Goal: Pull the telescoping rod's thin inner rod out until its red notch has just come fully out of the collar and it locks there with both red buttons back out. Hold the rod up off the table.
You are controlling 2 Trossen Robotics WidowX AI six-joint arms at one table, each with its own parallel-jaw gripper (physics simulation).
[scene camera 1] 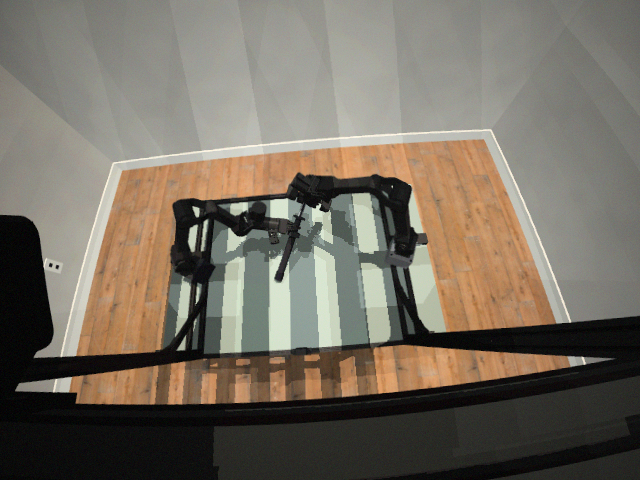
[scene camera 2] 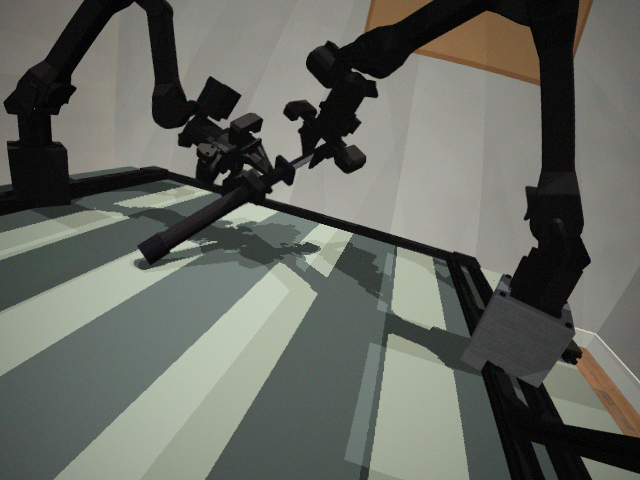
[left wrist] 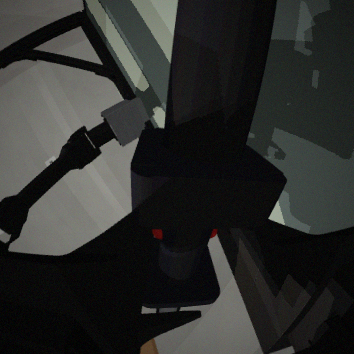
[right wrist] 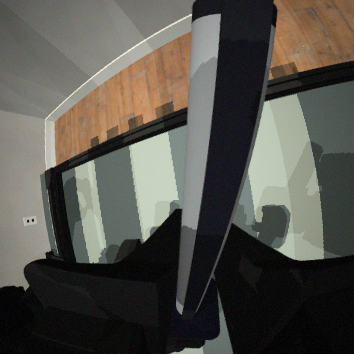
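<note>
The dark telescoping rod (scene camera 1: 285, 258) (scene camera 2: 204, 218) (left wrist: 220, 65) is held slanting off the table, its thick outer tube low and its end a little above the surface. My left gripper (scene camera 1: 293, 226) (scene camera 2: 260, 178) (left wrist: 182, 205) is closed around the collar's neck between the thick block and the flange. Two red buttons (left wrist: 157, 233) show at the neck's sides in the left wrist view. My right gripper (scene camera 2: 314, 152) (right wrist: 193, 215) is shut on the thin inner rod (right wrist: 225, 125), a short stretch of which shows above the collar in scene camera 2. The red notch does not show.
The striped table top (scene camera 1: 279, 320) (scene camera 2: 170, 361) lies under the rod, with shadows of the arms across it. Black frame rails (scene camera 1: 205, 279) (scene camera 2: 361, 229) border it. A grey metal block (scene camera 2: 522, 335) sits at the base of the right arm. The two wrists are close together.
</note>
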